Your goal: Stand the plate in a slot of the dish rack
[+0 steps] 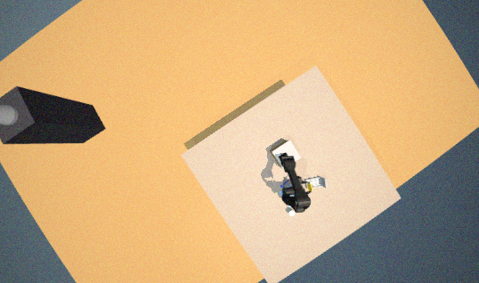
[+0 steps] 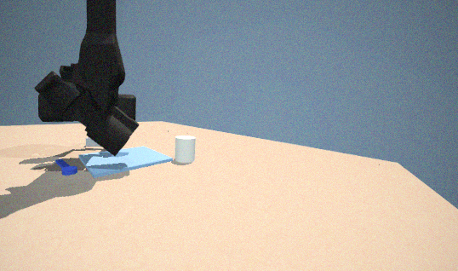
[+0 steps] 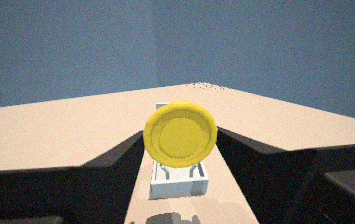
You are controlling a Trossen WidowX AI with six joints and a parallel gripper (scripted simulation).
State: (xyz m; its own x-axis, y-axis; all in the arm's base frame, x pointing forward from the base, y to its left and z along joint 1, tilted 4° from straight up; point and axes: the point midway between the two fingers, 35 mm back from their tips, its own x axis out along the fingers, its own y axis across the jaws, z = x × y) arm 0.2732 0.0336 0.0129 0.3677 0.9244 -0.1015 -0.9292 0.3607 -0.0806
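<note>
The grey dish rack is 20 mm ahead of my gripper tip, 60 mm to the left of it and 70 mm below it. From my gripper tip the other things lie so: blue spoon (90 mm behind, 150 mm to the right, 90 mm below); light blue mat (20 mm ahead, 150 mm to the right, 90 mm below); yellow plate (10 mm to the right).
</note>
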